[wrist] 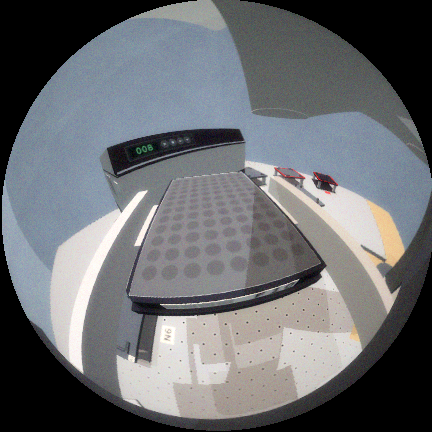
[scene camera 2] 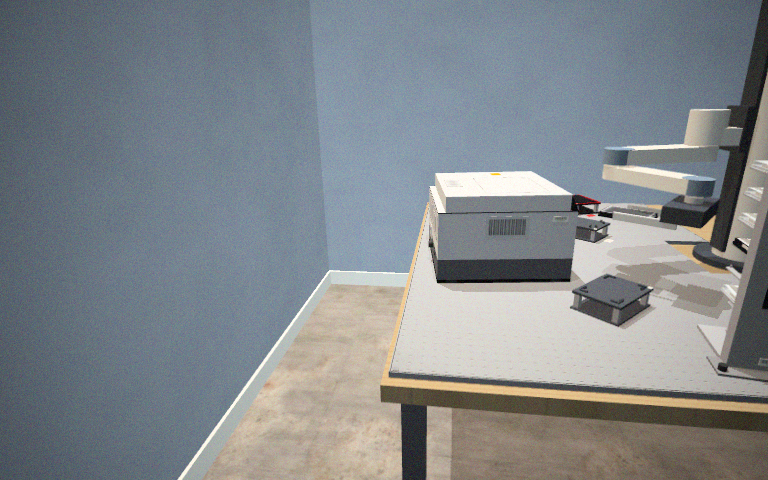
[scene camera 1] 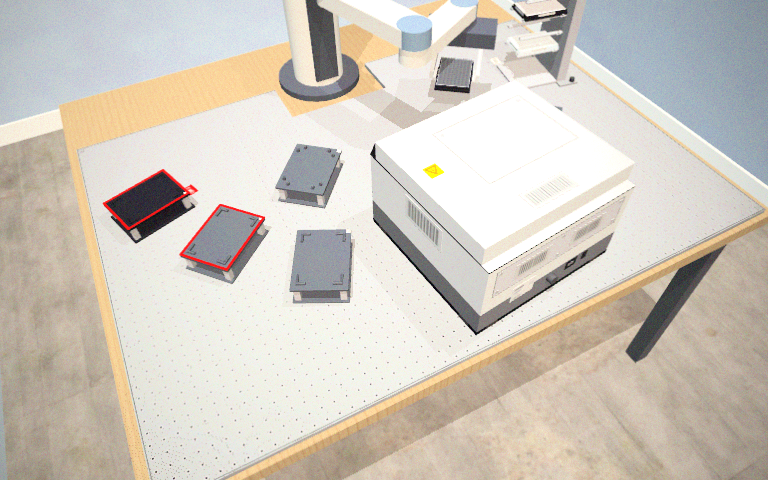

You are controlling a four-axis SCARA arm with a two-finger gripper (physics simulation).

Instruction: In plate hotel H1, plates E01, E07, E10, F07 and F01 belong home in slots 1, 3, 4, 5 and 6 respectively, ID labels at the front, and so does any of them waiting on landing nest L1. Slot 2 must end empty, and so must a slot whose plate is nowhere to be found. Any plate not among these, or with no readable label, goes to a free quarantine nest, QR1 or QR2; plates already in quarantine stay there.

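Seen in the pictures: gripper, fingertip midpoint: (wrist: pixel 210 191) (scene camera 2: pixel 620 211) (scene camera 1: pixel 453 77); arm's base, origin of the base link: (scene camera 2: pixel 738 260) (scene camera 1: pixel 319 77).
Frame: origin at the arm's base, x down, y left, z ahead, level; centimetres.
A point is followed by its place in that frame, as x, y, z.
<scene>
My gripper (scene camera 1: pixel 455 69) {-20.6, 19.1, 45.5} (wrist: pixel 210 191) {-20.6, 19.1, 45.5} is shut on a dark-lidded plate (scene camera 1: pixel 454 75) {-20.8, 19.4, 45.2} (wrist: pixel 215 240) {-20.8, 22.7, 41.2}, held level above the table. Rows of round wells show through its lid. The label strip on its near edge in the wrist view is too slanted to read. Plate hotel H1 (scene camera 1: pixel 569 42) {-14.5, 62.2, 38.8} (scene camera 2: pixel 750 339) {-8.1, 64.6, 36.5} stands at the right in both scene views. One dark-edged plate (scene camera 1: pixel 539 9) {-23.1, 54.6, 32.2} (scene camera 2: pixel 740 244) {-22.5, 52.0, 34.1} sits on a hotel shelf; its label is unreadable. A grey nest with a red rim (scene camera 1: pixel 222 237) {-6.3, -45.9, 55.8} (wrist: pixel 289 173) {-6.2, -42.7, 53.9} carries no plate. L1 cannot be identified.
A white instrument (scene camera 1: pixel 504 164) {-26.7, 7.0, 82.6} (scene camera 2: pixel 504 237) {-15.0, 27.6, 77.7} (wrist: pixel 180 162) {-20.6, 13.7, 59.8} shows 008. A black red-rimmed stand (scene camera 1: pixel 148 199) {-6.2, -58.2, 35.9} (wrist: pixel 325 178) {-6.3, -56.2, 34.5} is at the left in scene camera 1. Grey nests (scene camera 1: pixel 309 168) {-6.3, -20.4, 44.0} (scene camera 1: pixel 321 260) {-6.3, -29.0, 72.0} (scene camera 2: pixel 611 291) {-6.3, 41.4, 53.2} stand around; a tag N6 (wrist: pixel 168 335) {-1.3, 32.4, 44.6} lies below the gripper.
</scene>
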